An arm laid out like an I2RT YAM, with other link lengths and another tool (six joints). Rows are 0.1 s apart.
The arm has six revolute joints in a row. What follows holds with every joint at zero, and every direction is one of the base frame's.
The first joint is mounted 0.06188 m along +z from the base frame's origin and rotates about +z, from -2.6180 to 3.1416 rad.
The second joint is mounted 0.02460 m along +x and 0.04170 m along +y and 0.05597 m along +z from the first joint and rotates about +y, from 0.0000 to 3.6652 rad.
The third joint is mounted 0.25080 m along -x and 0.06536 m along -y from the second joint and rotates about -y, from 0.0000 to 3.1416 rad.
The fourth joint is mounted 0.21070 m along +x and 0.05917 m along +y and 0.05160 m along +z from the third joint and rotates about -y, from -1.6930 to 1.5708 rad.
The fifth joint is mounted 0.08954 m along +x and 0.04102 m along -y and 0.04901 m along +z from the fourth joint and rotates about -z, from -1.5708 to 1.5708 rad.
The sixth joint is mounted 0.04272 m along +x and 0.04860 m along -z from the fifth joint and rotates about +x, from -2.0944 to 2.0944 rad.
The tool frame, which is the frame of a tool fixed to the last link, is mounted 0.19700 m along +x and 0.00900 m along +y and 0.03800 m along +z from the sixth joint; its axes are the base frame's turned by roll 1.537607, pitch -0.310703 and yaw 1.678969 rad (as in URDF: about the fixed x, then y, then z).
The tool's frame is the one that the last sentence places.
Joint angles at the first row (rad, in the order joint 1, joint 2, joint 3, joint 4, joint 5, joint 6):
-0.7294, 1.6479, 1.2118, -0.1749, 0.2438, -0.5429
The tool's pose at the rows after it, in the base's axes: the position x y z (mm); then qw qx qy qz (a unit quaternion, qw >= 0):
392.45 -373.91 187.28 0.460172 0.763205 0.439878 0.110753
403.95 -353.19 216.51 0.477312 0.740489 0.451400 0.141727
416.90 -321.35 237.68 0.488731 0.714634 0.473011 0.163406
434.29 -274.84 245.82 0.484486 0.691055 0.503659 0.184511
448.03 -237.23 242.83 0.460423 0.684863 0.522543 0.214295
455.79 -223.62 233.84 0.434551 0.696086 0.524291 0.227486
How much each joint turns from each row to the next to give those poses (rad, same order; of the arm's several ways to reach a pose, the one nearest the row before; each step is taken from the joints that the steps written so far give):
0.0036, -0.0470, 0.0152, -0.0129, -0.0721, -0.0116
0.0233, -0.0603, -0.0040, 0.0016, -0.0440, -0.0024
0.0550, -0.0639, -0.0190, -0.0031, -0.0139, -0.0117
0.0974, -0.0539, -0.0191, -0.0278, 0.0098, 0.0008
0.0701, -0.0150, 0.0096, -0.0531, -0.0200, 0.0397
0.0295, 0.0258, 0.0373, -0.0563, -0.0085, 0.0477

